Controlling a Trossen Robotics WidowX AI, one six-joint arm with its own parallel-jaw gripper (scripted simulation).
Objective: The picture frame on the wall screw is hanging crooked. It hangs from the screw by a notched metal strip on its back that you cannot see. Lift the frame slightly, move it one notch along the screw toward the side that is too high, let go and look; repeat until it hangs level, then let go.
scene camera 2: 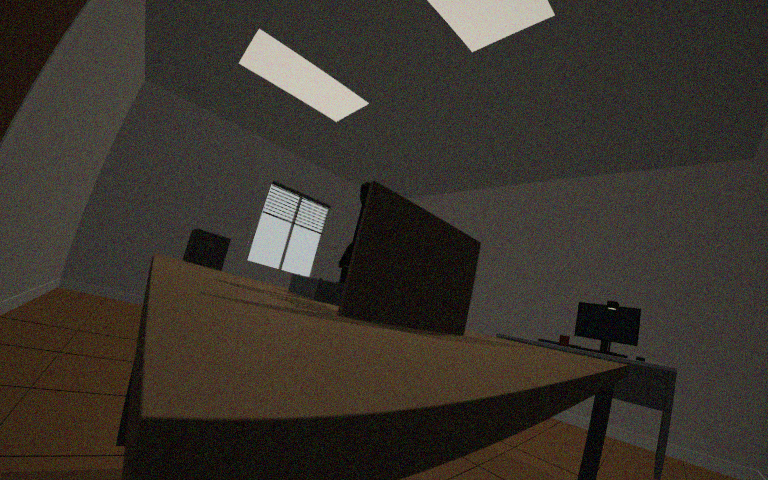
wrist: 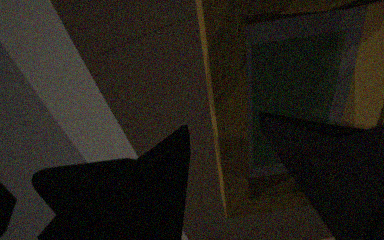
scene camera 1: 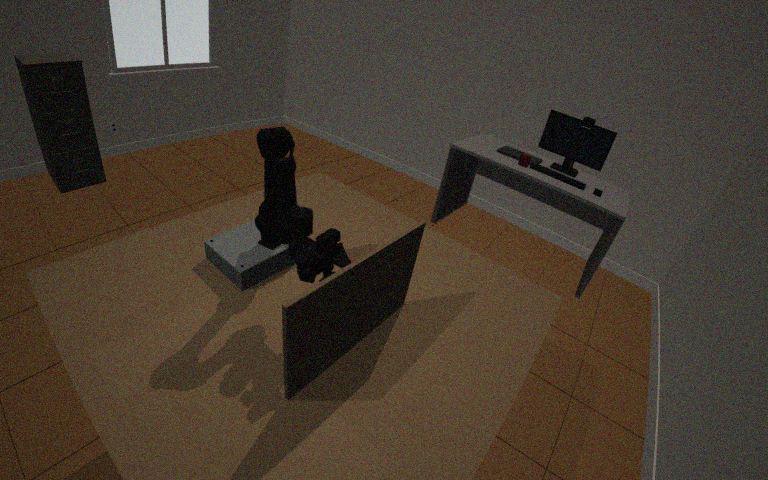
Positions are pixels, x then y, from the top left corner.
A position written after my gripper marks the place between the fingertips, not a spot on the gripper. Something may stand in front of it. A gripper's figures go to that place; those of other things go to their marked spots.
My gripper (scene camera 1: 354, 280): 0.83 m from the lens. A wall panel (scene camera 1: 321, 324) is 0.76 m from the lens.
